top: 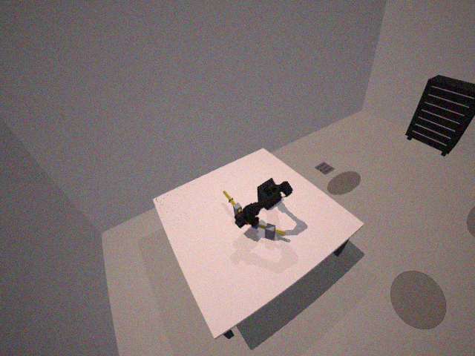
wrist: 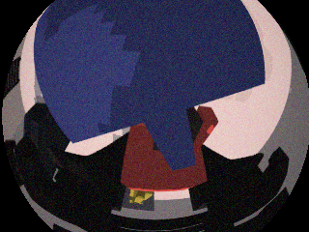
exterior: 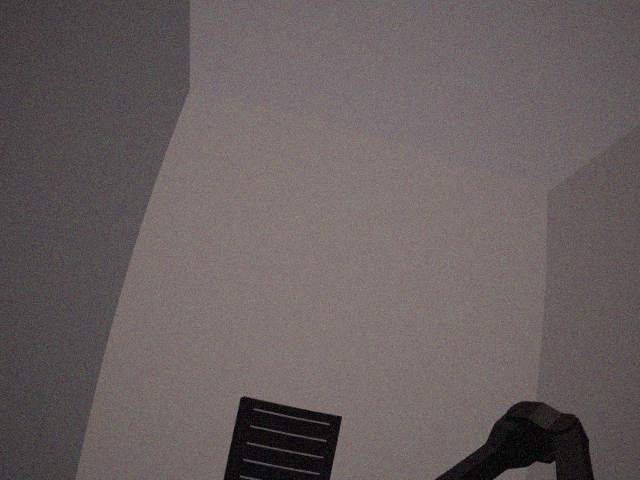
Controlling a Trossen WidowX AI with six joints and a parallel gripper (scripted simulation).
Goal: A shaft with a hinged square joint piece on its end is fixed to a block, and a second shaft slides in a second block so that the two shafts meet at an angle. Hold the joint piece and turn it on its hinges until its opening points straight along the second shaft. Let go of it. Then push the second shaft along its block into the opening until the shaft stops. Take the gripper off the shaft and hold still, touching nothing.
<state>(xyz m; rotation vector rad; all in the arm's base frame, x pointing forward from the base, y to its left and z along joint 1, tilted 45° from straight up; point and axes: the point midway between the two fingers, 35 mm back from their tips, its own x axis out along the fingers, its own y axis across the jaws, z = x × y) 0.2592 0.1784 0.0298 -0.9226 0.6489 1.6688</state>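
My gripper tip is 1 cm to the right of the red square joint piece and 4 cm below it.
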